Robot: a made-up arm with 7 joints. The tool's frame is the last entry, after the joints. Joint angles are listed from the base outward. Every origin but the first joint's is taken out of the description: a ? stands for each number. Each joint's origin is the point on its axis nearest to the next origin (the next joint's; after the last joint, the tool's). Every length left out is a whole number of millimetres.
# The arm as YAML. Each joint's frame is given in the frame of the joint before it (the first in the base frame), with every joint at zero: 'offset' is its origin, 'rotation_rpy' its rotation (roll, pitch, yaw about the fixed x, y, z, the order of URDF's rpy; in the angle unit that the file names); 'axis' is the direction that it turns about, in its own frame. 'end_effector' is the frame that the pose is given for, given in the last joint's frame.
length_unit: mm
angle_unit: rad
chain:
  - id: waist
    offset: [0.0, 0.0, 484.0]
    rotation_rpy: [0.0, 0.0, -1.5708]
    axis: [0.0, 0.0, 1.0]
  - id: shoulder
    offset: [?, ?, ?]
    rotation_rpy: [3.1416, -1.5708, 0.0]
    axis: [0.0, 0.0, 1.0]
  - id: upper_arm
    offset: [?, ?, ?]
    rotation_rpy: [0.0, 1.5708, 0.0]
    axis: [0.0, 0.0, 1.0]
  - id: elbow
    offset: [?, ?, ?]
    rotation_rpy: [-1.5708, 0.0, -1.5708]
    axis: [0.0, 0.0, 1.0]
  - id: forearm
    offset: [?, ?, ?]
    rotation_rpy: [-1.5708, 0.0, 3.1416]
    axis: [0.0, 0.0, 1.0]
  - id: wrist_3
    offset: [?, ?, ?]
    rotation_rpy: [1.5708, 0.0, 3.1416]
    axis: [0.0, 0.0, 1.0]
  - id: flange
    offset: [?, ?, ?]
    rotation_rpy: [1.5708, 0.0, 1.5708]
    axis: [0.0, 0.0, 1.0]
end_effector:
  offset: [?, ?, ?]
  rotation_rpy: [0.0, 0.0, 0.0]
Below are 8 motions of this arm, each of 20 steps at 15 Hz.
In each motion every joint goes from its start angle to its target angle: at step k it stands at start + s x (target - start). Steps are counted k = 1, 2, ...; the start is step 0. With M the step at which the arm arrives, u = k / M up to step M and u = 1 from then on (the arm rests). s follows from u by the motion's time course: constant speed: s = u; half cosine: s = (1 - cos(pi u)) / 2; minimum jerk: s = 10 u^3 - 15 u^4 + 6 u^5.
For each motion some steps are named. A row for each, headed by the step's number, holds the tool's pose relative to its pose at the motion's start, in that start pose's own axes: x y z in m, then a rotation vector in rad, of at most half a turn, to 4 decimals.
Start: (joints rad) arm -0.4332 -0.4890 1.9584 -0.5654 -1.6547 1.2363 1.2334
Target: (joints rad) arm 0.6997 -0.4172 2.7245 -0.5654 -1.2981 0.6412 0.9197
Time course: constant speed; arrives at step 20
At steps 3, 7, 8, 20:
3: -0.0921 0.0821 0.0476 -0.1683 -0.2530 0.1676
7: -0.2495 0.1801 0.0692 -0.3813 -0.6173 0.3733
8: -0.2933 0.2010 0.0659 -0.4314 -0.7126 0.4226
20: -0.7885 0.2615 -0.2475 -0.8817 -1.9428 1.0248

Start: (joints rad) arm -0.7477 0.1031 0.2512 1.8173 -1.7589 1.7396 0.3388
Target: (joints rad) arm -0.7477 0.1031 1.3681 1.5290 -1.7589 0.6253 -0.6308
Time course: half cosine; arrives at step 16
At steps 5, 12, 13, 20:
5: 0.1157 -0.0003 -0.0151 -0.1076 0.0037 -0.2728
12: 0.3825 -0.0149 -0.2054 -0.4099 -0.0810 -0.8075
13: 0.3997 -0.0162 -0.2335 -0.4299 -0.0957 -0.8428
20: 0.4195 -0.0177 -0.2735 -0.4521 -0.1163 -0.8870

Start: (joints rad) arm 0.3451 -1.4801 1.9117 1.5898 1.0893 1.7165 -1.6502
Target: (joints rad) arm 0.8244 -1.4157 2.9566 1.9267 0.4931 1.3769 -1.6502
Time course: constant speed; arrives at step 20
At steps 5, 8, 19, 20:
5: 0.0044 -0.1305 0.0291 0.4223 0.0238 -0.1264
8: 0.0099 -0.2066 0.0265 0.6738 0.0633 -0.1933
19: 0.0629 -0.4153 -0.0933 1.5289 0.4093 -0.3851
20: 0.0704 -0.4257 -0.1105 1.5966 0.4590 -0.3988

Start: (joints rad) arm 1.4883 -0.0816 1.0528 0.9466 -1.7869 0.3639 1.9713
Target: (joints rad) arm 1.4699 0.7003 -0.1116 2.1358 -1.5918 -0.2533 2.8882
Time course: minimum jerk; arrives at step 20
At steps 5, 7, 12, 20:
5: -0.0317 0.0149 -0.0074 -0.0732 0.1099 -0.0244
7: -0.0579 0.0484 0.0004 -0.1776 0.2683 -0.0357
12: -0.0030 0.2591 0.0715 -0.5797 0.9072 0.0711
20: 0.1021 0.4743 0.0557 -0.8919 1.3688 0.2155

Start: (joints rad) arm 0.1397 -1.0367 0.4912 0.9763 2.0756 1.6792 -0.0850
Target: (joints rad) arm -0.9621 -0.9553 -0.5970 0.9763 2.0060 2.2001 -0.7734
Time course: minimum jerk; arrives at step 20
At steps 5, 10, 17, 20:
5: 0.1007 -0.0754 -0.0233 0.1126 0.2117 -0.0848
10: 0.4523 -0.2693 -0.2987 0.3132 1.1371 -0.2780
17: 0.6321 -0.2200 -0.8404 -0.0079 2.2868 -0.1079
20: 0.6313 -0.2085 -0.8709 -0.0459 2.3449 -0.0810

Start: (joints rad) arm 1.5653 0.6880 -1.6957 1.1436 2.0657 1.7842 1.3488
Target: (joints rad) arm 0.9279 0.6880 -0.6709 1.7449 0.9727 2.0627 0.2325
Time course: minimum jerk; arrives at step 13
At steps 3, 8, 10, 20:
3: -0.0026 0.0015 -0.0169 -0.0095 0.0136 -0.1715
8: -0.0264 0.0385 -0.1626 -0.1265 -0.1604 -1.5571
10: -0.0296 0.0578 -0.2177 -0.1186 -0.3498 -2.0377
20: -0.0290 0.0662 -0.2410 -0.0989 -0.4489 -2.2309

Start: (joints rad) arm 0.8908 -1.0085 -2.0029 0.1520 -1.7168 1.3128 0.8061
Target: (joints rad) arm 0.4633 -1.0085 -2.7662 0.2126 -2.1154 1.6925 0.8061
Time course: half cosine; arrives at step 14
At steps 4, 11, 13, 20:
4: -0.0380 -0.0886 -0.0146 0.0694 0.0536 -0.2733
11: -0.2717 -0.3271 -0.1037 0.4307 0.2088 -1.2873
13: -0.3097 -0.3448 -0.1180 0.4864 0.2216 -1.4263
20: -0.3147 -0.3468 -0.1199 0.4936 0.2231 -1.4444

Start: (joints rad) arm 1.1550 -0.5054 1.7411 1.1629 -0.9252 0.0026 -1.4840
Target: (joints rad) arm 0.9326 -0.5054 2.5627 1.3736 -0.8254 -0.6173 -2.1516
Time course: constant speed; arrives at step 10
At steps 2, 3, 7, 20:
2: 0.0451 -0.0121 -0.0348 0.0443 0.0561 -0.2258
3: 0.0678 -0.0207 -0.0535 0.0636 0.0789 -0.3424
7: 0.1573 -0.0730 -0.1327 0.1323 0.1301 -0.8239
20: 0.2204 -0.1315 -0.1919 0.1899 0.1228 -1.1895

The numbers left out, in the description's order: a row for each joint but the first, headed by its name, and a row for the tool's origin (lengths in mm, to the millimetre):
shoulder: 94.0 0.0 0.0
upper_arm: 439.0 0.0 0.0
elbow: 39.0 -14.0 0.0
forearm: -13.0 -433.0 0.0
wrist_3: 0.0 95.0 0.0
flange: 10.0 70.0 0.0
tool: 0.0 0.0 0.0

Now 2 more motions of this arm.
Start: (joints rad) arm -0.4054 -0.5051 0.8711 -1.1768 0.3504 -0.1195 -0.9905
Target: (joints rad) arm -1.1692 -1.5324 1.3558 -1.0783 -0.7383 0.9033 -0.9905
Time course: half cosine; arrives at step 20
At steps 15, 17, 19, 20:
15: -0.2495 -0.0049 -0.5157 -1.5045 -1.2965 -0.1436
17: -0.2412 -0.0359 -0.5863 -1.6262 -1.4608 -0.2145
19: -0.2349 -0.0549 -0.6225 -1.6825 -1.5502 -0.2529
20: -0.2340 -0.0574 -0.6271 -1.6893 -1.5618 -0.2578

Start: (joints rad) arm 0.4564 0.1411 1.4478 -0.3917 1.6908 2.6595 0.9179
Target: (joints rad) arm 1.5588 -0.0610 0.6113 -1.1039 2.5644 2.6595 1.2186
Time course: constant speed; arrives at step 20
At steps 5, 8, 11, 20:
5: -0.0559 -0.0601 0.0446 -0.0443 0.1195 0.3776
8: -0.0758 -0.0982 0.0677 -0.0787 0.1816 0.5943
11: -0.0864 -0.1359 0.0862 -0.1207 0.2374 0.8032
20: -0.0772 -0.2369 0.1020 -0.3066 0.3808 1.3819

